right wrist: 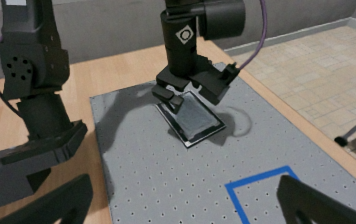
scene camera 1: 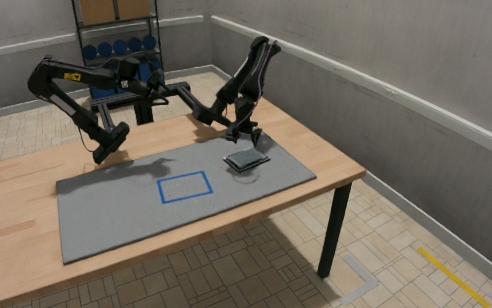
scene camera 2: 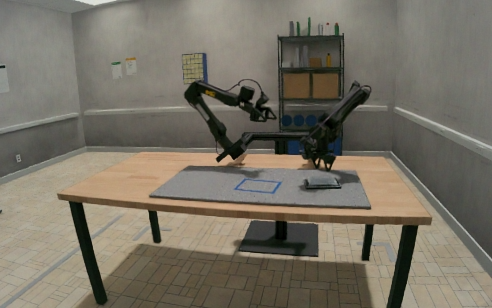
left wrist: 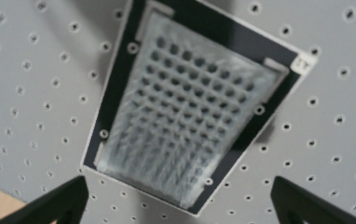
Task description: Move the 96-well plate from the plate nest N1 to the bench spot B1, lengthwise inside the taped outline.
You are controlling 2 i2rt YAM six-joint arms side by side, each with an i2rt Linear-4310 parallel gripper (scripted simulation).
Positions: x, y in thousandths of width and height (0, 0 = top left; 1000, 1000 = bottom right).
Labels:
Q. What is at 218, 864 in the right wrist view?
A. The right gripper.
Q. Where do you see a clear 96-well plate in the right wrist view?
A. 541, 507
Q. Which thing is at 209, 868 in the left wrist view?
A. The left gripper.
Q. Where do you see a clear 96-well plate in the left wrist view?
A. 473, 645

